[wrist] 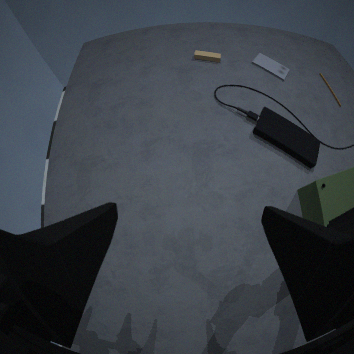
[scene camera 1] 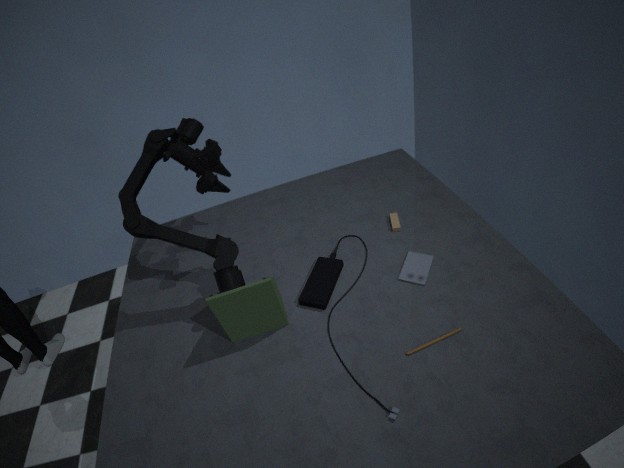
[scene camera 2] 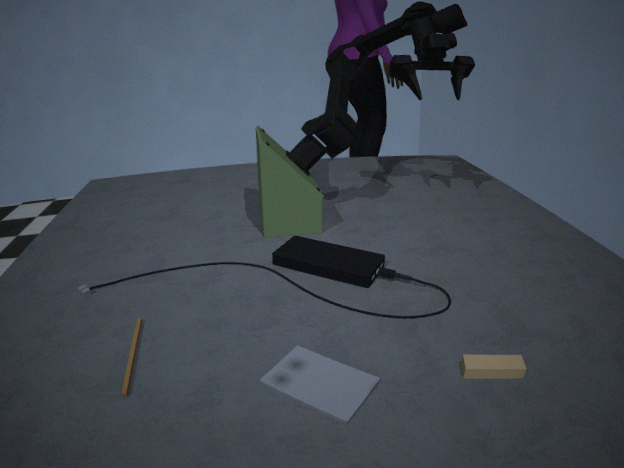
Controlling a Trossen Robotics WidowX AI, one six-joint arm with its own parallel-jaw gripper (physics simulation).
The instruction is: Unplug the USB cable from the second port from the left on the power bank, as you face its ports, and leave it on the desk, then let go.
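Places are measured from the arm's base along level axes (x left, y back, z up), in centimetres.
Pixels of known places: gripper, between the fingertips: [wrist: 192,213] [scene camera 1: 230,183] [scene camera 2: 440,99]; arm's base, origin of its link: [wrist: 350,232] [scene camera 1: 232,290] [scene camera 2: 296,163].
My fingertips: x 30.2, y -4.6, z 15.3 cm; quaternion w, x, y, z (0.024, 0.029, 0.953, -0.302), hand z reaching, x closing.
Note:
Ahead of a thing's pixels: the offset from my fingertips to its top centre. "spot": to the spot under its first point.
The black power bank {dy -19.9, dx -26.1, dz -24.7 cm} [scene camera 1: 321,283] [scene camera 2: 327,260] [wrist: 286,137] lies flat on the desk. The dark USB plug {dy -25.9, dx -16.4, dz -25.4 cm} [scene camera 1: 333,255] [scene camera 2: 387,273] [wrist: 252,115] sits at its port end, apparently seated; light port openings show beside it on the side towards scene camera 2. I cannot tell its port number for certain. The thin black cable loops round from the plug across the desk to a small light connector {spot: dy -26.8, dx -69.5, dz -25.9 cm} [scene camera 1: 393,414] [scene camera 2: 84,289]. My gripper [scene camera 1: 229,183] [scene camera 2: 439,98] [wrist: 192,213] is open and empty, high above the desk and well away from the plug and power bank.
The green wedge base [scene camera 1: 249,309] [scene camera 2: 289,201] [wrist: 332,197] stands near the power bank. A tan block {dy -50.1, dx -8.4, dz -25.2 cm} [scene camera 1: 395,222] [scene camera 2: 493,366] [wrist: 207,56], a light flat card {dy -48.4, dx -30.3, dz -26.2 cm} [scene camera 1: 416,268] [scene camera 2: 320,382] [wrist: 271,66] and an orange stick {dy -42.8, dx -55.1, dz -26.2 cm} [scene camera 1: 433,341] [scene camera 2: 132,357] [wrist: 330,89] lie beyond the cable.

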